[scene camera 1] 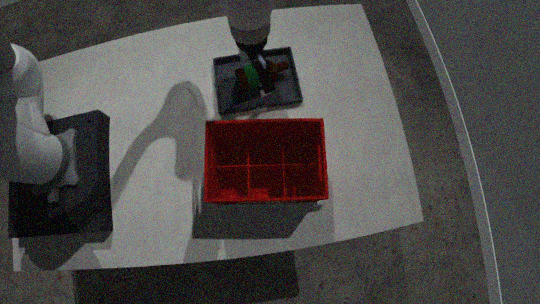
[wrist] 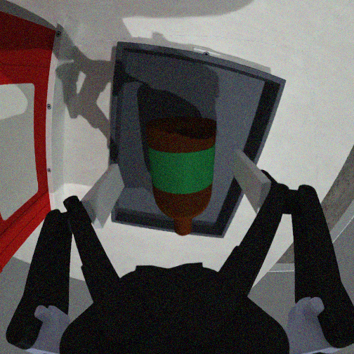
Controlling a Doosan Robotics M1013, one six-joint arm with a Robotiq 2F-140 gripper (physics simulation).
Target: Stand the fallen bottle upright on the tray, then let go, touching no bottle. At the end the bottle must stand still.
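Frame: origin at the arm's base, x ahead, y left, z up, level; millimetres.
Where they show: gripper, fingertip midpoint: (scene camera 1: 255,76); arm's base at its link origin: (scene camera 1: 55,162).
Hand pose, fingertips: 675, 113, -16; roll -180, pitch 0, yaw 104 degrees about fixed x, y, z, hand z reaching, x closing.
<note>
Things, the pixels of their top centre, and the offset from my fingertips, as dx, dy, dz. "spot": a spot on its surface instead. Level surfaces: height alone.
- brown bottle with a green band, top centre: (scene camera 1: 263,66) +27, +11, +26
- dark grey tray at a spot on its surface: (scene camera 1: 226,92) spot: -95, -8, -48
- red crate with compartments, top centre: (scene camera 1: 265,158) -31, -273, +122
- white table at its surface level: dz -53
A brown bottle with a green band (scene camera 1: 251,75) (wrist: 182,170) lies on its side in the dark grey tray (scene camera 1: 226,92) (wrist: 235,110). In the wrist view its wide base points up the picture and its neck points down, reaching over the tray's lower rim. In the scene view the neck points right, and the gripper hides part of the bottle. My gripper (scene camera 1: 265,80) (wrist: 175,168) is open and empty. It is over the tray, with one finger on each side of the bottle's lower half in the wrist view, apart from it. The exact height is hard to tell.
A red crate with compartments (scene camera 1: 265,120) (wrist: 20,65) stands close to the tray, in front of it in the scene view and at the left in the wrist view. The arm's black base block (scene camera 1: 90,150) is at the left of the white table (scene camera 1: 370,150).
</note>
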